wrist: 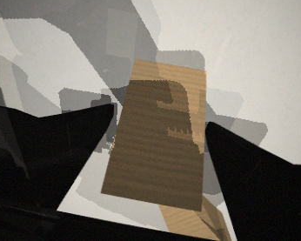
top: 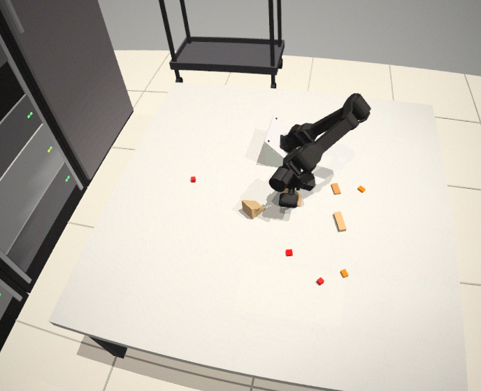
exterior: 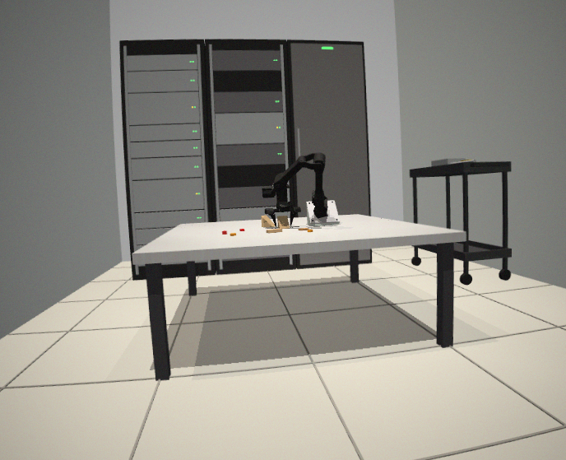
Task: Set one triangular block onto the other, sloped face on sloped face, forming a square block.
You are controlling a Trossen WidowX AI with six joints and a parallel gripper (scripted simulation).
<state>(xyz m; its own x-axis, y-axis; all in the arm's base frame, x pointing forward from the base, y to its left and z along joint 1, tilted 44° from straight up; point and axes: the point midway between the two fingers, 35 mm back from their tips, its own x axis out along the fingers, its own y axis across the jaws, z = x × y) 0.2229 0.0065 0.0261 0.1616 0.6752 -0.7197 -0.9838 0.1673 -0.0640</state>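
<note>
Right now my gripper tip is 1 cm to the left of the triangular block and 1 cm below it. The rest, counted from my gripper tip: tan plank 18 cm to the left, 9 cm ahead.
</note>
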